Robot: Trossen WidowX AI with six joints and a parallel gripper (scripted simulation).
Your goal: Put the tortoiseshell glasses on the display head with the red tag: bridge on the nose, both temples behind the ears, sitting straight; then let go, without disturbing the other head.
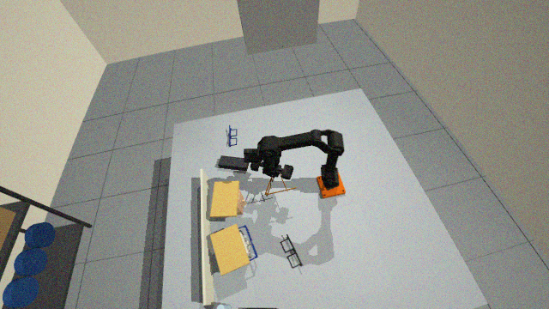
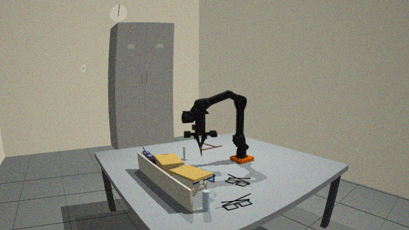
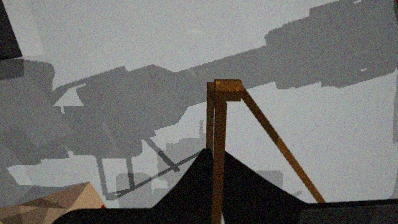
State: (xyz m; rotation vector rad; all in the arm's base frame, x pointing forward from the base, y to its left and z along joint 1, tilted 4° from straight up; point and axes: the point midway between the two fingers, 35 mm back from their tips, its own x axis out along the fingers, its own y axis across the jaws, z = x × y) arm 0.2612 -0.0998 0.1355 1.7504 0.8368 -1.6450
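Right now the dark case is 160 mm ahead of my gripper tip, 220 mm to the right of it and 100 mm below it. From my gripper tip the other things lie so: white board (370 mm ahead, 110 mm to the left, 60 mm below).
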